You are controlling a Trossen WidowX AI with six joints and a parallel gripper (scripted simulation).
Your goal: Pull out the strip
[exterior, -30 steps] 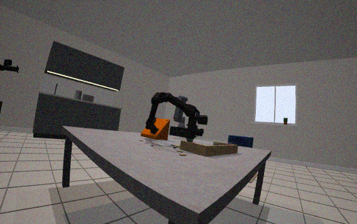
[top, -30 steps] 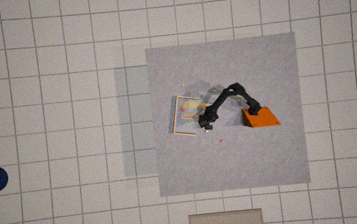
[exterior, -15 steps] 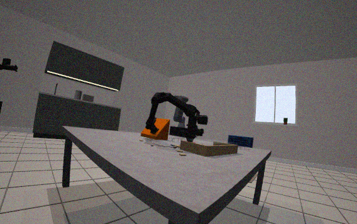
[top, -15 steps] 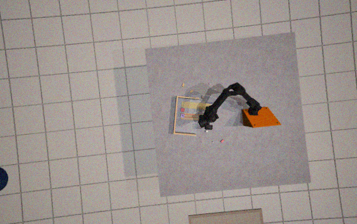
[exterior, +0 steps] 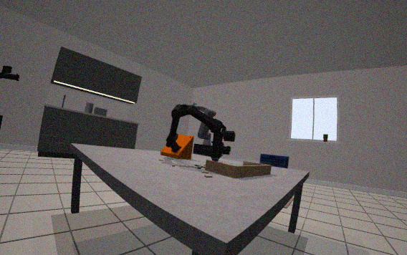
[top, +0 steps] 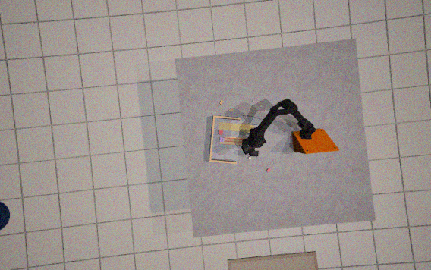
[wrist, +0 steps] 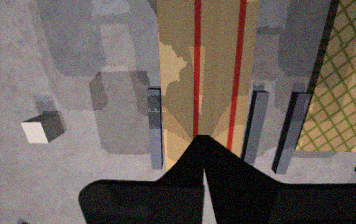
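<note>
Right now the purple cube is 220 mm ahead of my gripper tip, 20 mm to the right of it and 20 mm above it. Also, from my gripper tip: pink piece: 120 mm behind, 200 mm to the left.
</note>
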